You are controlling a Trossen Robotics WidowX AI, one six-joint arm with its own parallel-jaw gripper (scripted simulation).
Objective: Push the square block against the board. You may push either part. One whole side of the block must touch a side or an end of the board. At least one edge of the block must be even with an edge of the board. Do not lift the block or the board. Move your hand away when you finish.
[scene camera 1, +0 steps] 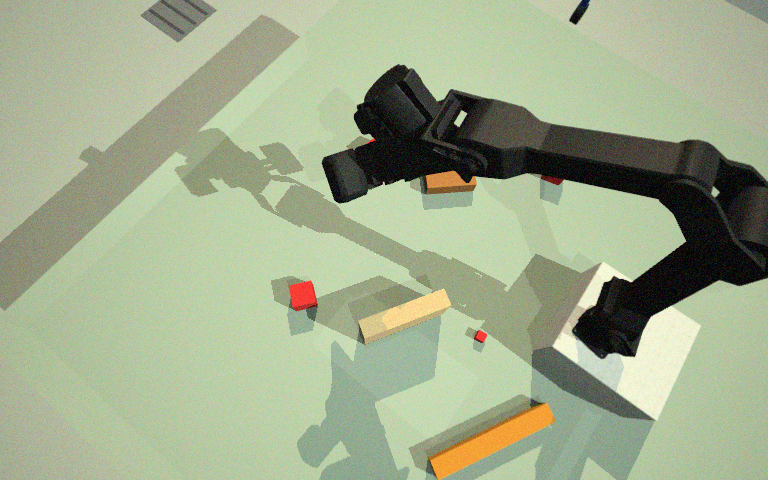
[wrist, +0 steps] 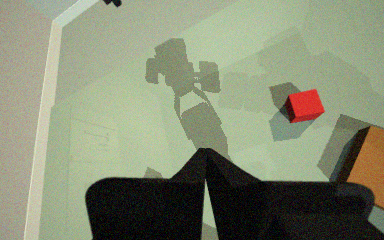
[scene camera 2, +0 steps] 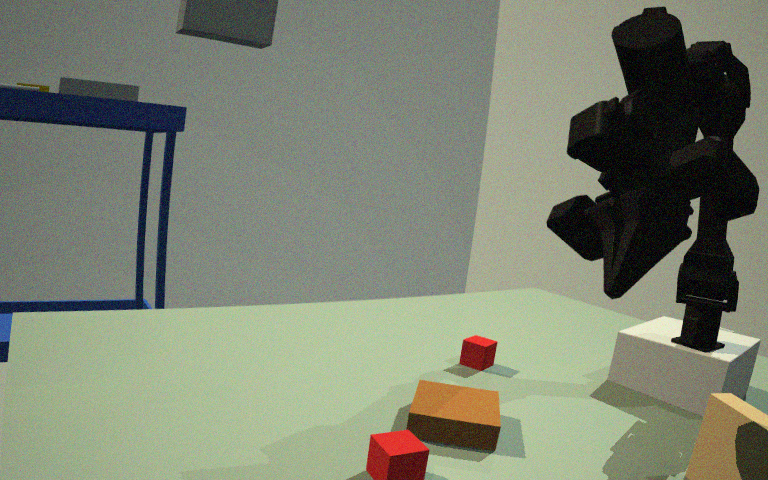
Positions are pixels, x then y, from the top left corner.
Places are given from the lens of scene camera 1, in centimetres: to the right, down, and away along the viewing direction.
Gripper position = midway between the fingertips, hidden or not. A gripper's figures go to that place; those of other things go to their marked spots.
gripper [scene camera 1: 353,168]: -5, -11, 66
tan board [scene camera 1: 409,314]: 4, 12, 70
square block [scene camera 1: 447,182]: 13, -12, 86
The marked spots on the tan board and the square block are 30 cm apart.
